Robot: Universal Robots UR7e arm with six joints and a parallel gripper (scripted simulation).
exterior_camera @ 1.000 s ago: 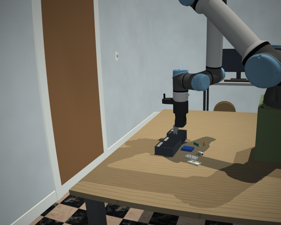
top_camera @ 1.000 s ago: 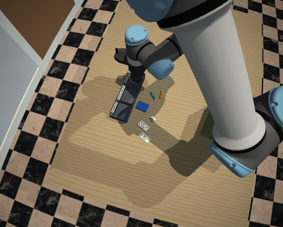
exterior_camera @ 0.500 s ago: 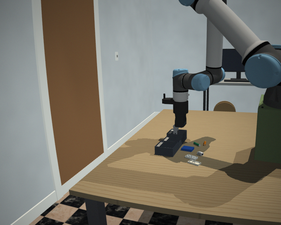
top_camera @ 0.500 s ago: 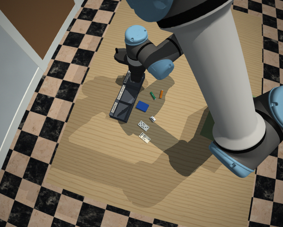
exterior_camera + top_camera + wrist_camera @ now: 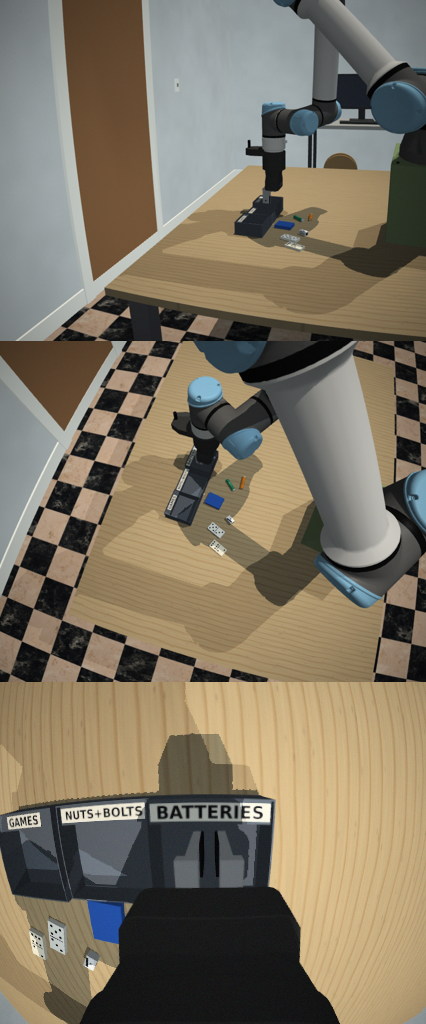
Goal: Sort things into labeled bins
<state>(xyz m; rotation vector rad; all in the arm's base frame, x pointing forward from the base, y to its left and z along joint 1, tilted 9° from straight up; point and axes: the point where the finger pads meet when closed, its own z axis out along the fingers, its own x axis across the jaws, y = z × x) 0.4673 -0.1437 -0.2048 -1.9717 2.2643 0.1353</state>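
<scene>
Now: hand 10 mm short of the dark three-part bin, 80 mm to the right of it and 20 mm above it. Also, from my hand: orange battery: 150 mm behind, 40 mm to the left, 40 mm below; blue flat block: 70 mm behind, 120 mm to the left, 40 mm below; green battery: 110 mm behind, 60 mm to the left, 40 mm below.
</scene>
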